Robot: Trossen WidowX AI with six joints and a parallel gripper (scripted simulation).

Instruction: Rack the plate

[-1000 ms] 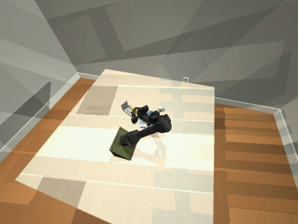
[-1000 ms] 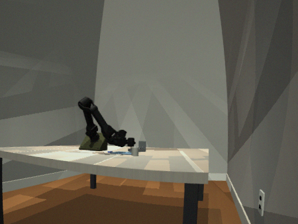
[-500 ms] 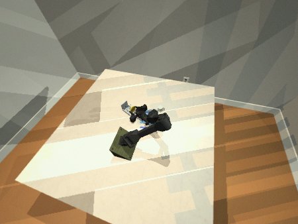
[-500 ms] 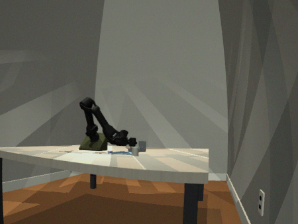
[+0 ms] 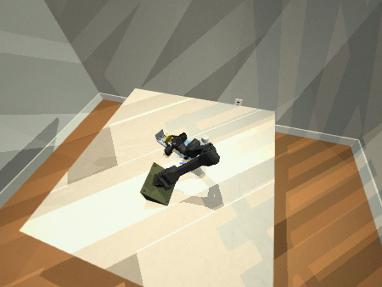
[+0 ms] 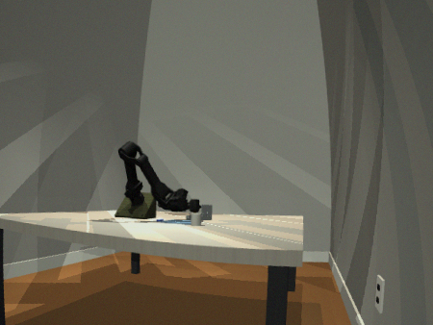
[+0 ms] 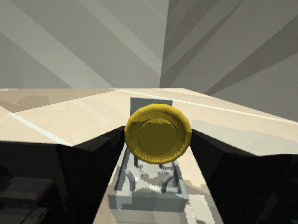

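Now: the dish rack 1 cm ahead of my gripper tip, 2 cm to the left of it and 5 cm below it. From my gripper tip the other things lie so: white-grey cup 5 cm ahead, 26 cm to the right, 4 cm below; then yellow plate 1 cm to the right; then blue mat 4 cm behind, 17 cm to the right, 7 cm below.
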